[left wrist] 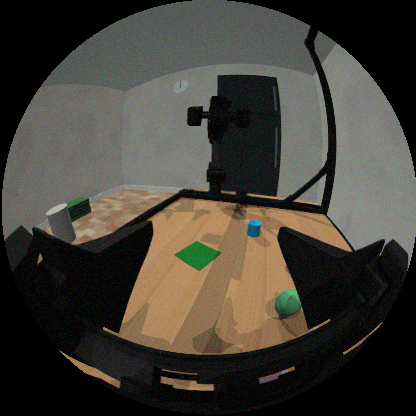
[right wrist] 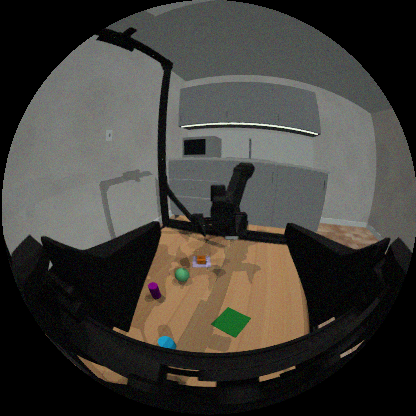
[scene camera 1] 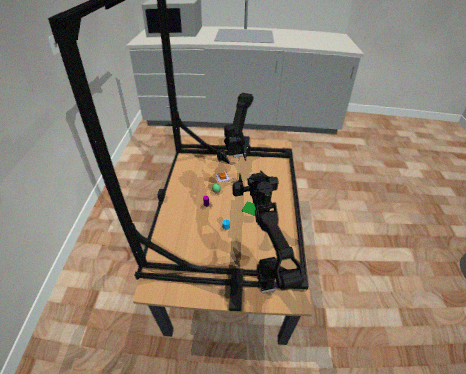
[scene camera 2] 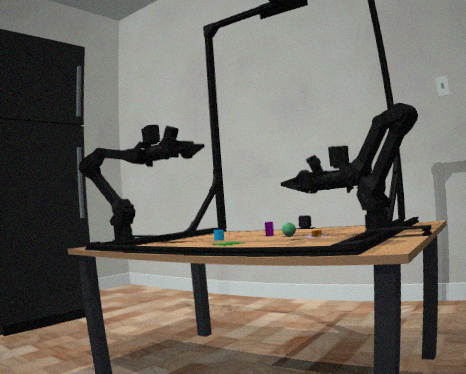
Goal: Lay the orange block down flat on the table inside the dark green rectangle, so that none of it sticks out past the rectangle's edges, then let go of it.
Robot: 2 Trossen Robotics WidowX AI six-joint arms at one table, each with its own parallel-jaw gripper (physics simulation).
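Places are measured from the left arm's base along level axes (x right, y back, z down), in metres.
Where they show: left gripper, fingertip midpoint: [left wrist: 217,231] [right wrist: 220,234] [scene camera 1: 237,161] [scene camera 2: 283,185]; right gripper, fingertip midpoint: [left wrist: 219,107] [right wrist: 224,229] [scene camera 1: 250,172] [scene camera 2: 199,144]; left arm's base at its link origin: [right wrist: 230,232] [scene camera 2: 377,229]; right arm's base at its link origin: [left wrist: 214,192] [scene camera 1: 267,282] [scene camera 2: 123,240].
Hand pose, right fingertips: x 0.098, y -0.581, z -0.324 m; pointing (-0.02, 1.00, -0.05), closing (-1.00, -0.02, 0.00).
Observation:
Things, the pixels of their centre, and the offset from my right fingertips. "spot": a spot on its surface instead.
- orange block at the middle of its body: [scene camera 2: 316,233] [right wrist: 200,259] [scene camera 1: 222,176] dx +0.043, dy +0.376, dz +0.334 m
- small pale lavender square at a spot on its surface: [right wrist: 195,264] spot: dx +0.062, dy +0.353, dz +0.343 m
- dark green rectangle at a spot on its surface: [left wrist: 198,255] [right wrist: 229,319] [scene camera 2: 231,243] [scene camera 1: 250,207] spot: dx -0.047, dy +0.106, dz +0.342 m
- green ball at the middle of its body: [left wrist: 289,302] [right wrist: 181,274] [scene camera 2: 288,229] [scene camera 1: 216,188] dx +0.102, dy +0.270, dz +0.319 m
- purple cylinder at the middle of its body: [right wrist: 154,290] [scene camera 2: 269,228] [scene camera 1: 206,201] dx +0.175, dy +0.182, dz +0.318 m
- blue cylinder at the middle of its body: [right wrist: 166,343] [left wrist: 253,228] [scene camera 2: 219,235] [scene camera 1: 226,224] dx +0.105, dy +0.008, dz +0.325 m
The orange block [scene camera 1: 223,176] [scene camera 2: 316,233] [right wrist: 201,260] sits on a small pale lavender square [right wrist: 195,264] on the table; its exact pose is too small to tell. It does not show in the left wrist view. The dark green rectangle [scene camera 1: 249,208] [scene camera 2: 227,243] [left wrist: 198,255] [right wrist: 231,322] lies flat on the table, apart from the block, with nothing on it. My left gripper [scene camera 1: 234,156] [scene camera 2: 283,184] [left wrist: 217,231] is open and empty, well above the table. My right gripper [scene camera 1: 254,177] [scene camera 2: 202,146] is open and empty, high above the table.
A green ball [scene camera 1: 216,188] [scene camera 2: 288,229] [left wrist: 287,303] [right wrist: 182,274] stands near the block. A purple cylinder [scene camera 1: 206,201] [scene camera 2: 269,229] [right wrist: 155,291] and a blue cylinder [scene camera 1: 226,224] [scene camera 2: 219,234] [left wrist: 254,228] [right wrist: 167,343] stand upright. A black frame borders the table.

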